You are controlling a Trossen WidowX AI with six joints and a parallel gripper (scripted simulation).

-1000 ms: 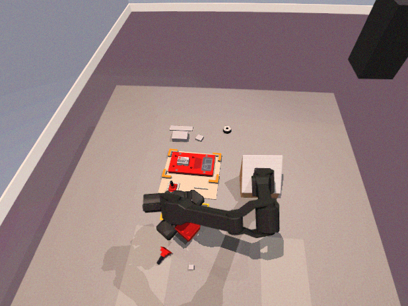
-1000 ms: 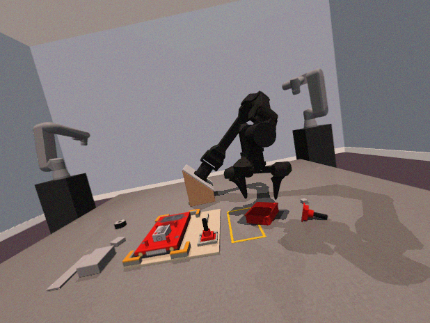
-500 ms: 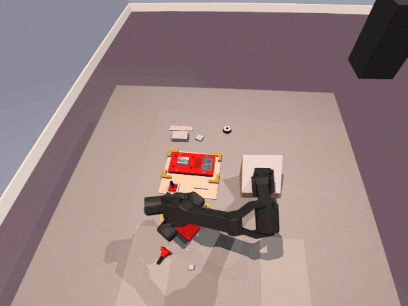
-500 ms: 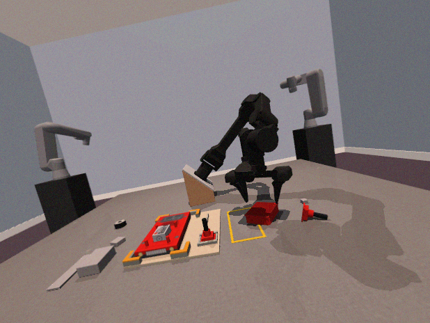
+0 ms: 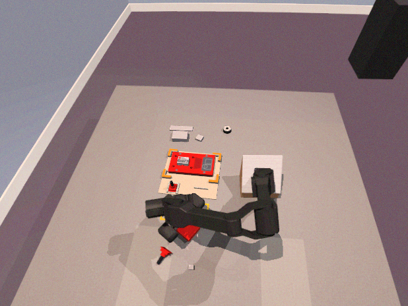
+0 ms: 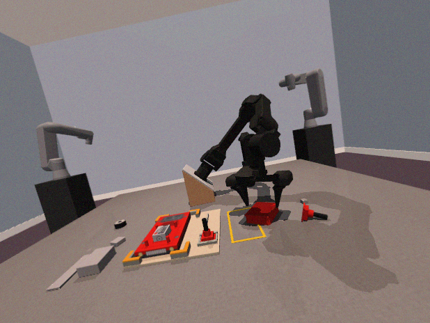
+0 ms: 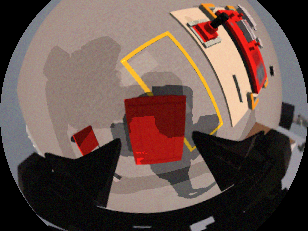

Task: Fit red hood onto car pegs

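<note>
Right now the hood is 2 cm below my gripper tip. From my gripper tip the other things lie so: grey engine block 4 cm ahead, 29 cm to the right, 1 cm below.
</note>
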